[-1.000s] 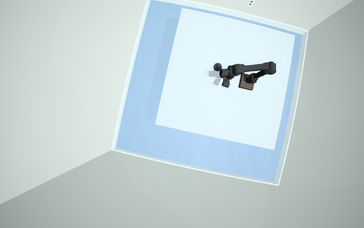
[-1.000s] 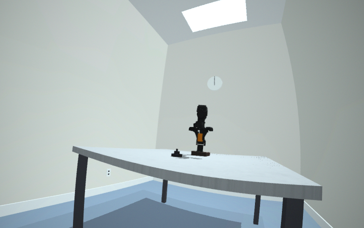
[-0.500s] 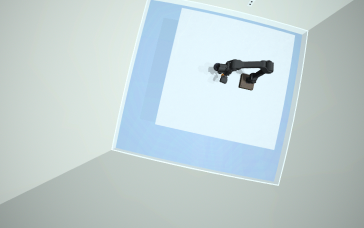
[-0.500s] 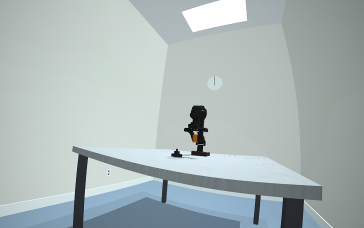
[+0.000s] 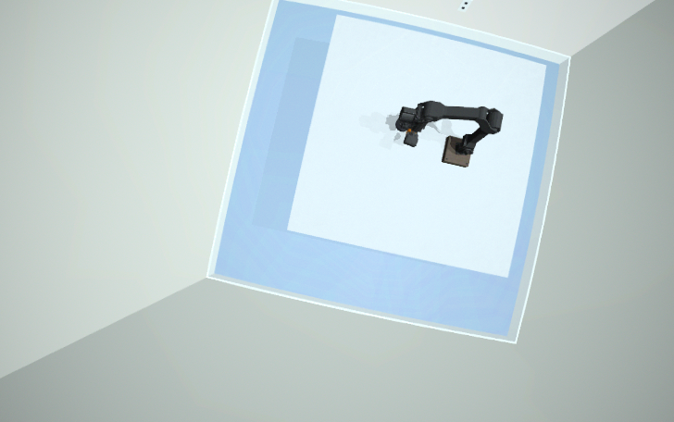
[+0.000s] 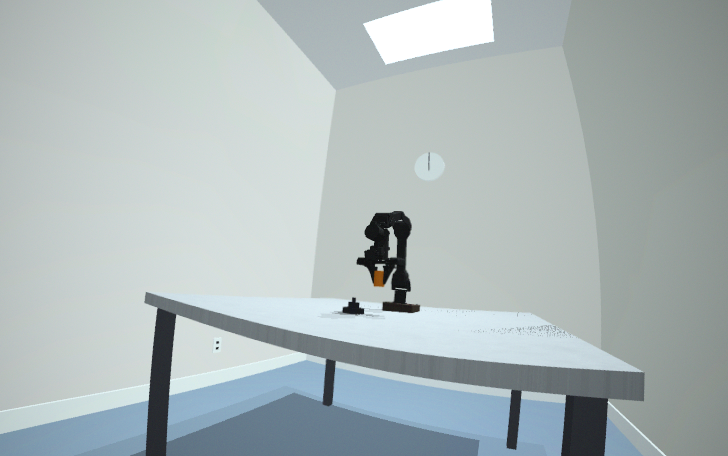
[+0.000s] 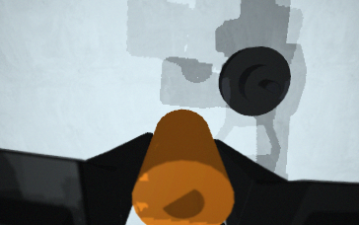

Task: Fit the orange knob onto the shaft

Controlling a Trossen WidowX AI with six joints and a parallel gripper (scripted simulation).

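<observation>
Now: gripper tip 1 cm short of the round dark pedestal, 9 cm to the left of it and 9 cm above it. From my gripper tip the other things lie so: orange knob 2 cm above.
</observation>
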